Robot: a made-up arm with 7 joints. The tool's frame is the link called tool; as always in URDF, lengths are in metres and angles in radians.
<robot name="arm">
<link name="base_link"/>
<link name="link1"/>
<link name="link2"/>
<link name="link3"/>
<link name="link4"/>
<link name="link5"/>
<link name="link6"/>
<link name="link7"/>
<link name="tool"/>
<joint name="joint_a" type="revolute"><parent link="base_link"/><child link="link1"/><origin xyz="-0.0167 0.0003 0.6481"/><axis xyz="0 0 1"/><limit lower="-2.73" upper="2.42" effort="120" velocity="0.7"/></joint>
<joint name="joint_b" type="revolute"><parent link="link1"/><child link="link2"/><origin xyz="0.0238 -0.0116 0.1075" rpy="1.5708 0 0"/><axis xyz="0 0 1"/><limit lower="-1.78" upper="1.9" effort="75" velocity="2.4"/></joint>
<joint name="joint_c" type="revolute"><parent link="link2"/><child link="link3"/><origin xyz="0.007 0.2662 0.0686" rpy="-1.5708 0 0"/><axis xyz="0 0 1"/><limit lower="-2.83" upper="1.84" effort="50" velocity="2.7"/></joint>
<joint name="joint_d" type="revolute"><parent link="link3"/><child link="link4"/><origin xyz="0.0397 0.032 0.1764" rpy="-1.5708 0 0"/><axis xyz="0 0 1"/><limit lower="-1.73" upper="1.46" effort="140" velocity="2.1"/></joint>
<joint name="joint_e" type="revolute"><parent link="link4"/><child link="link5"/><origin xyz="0.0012 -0.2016 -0.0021" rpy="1.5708 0 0"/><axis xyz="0 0 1"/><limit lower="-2.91" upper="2.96" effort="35" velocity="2.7"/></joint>
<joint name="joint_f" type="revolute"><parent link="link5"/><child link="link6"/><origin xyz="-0.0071 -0.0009 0.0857" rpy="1.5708 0 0"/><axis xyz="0 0 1"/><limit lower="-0.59" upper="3.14" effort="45" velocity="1.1"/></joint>
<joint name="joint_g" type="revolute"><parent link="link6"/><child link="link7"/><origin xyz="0.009 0.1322 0.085" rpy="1.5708 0 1.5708"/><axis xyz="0 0 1"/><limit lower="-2.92" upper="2.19" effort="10" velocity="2.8"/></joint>
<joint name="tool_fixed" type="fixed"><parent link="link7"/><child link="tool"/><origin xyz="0.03 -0.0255 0.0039" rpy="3.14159 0 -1.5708"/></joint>
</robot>
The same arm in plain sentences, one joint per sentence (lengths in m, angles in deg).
The arm has seven revolute joints in a row. What follows holds with every joint at zero, and every direction is one of the base frame's.
Joint 1 lies 0.0167 m along -x and 0.0003 m along +y and 0.6481 m along +z from the base frame's origin and rotates about +z, from -156.42 to 138.66 deg.
Joint 2 lies 0.0238 m along +x and 0.0116 m along -y and 0.1075 m along +z from joint 1 and rotates about -y, from -101.99 to 108.86 deg.
Joint 3 lies 0.007 m along +x and 0.0686 m along -y and 0.2662 m along +z from joint 2 and rotates about +z, from -162.15 to 105.42 deg.
Joint 4 lies 0.0397 m along +x and 0.032 m along +y and 0.1764 m along +z from joint 3 and rotates about +y, from -99.12 to 83.65 deg.
Joint 5 lies 0.0012 m along +x and 0.0021 m along -y and 0.2016 m along +z from joint 4 and rotates about +z, from -166.73 to 169.6 deg.
Joint 6 lies 0.0071 m along -x and 0.0009 m along -y and 0.0857 m along +z from joint 5 and rotates about -y, from -33.8 to 179.91 deg.
Joint 7 lies 0.009 m along +x and 0.085 m along -y and 0.1322 m along +z from joint 6 and rotates about +x, from -167.3 to 125.48 deg.
The tool frame, which is the frame that the pose is given for, lies 0.0039 m along +x and 0.0255 m along +y and 0.03 m along +z from joint 7; its axes are the base frame's turned by roll -90, pitch 0 and yaw 90 deg (as in URDF: about the fixed x, then y, then z).

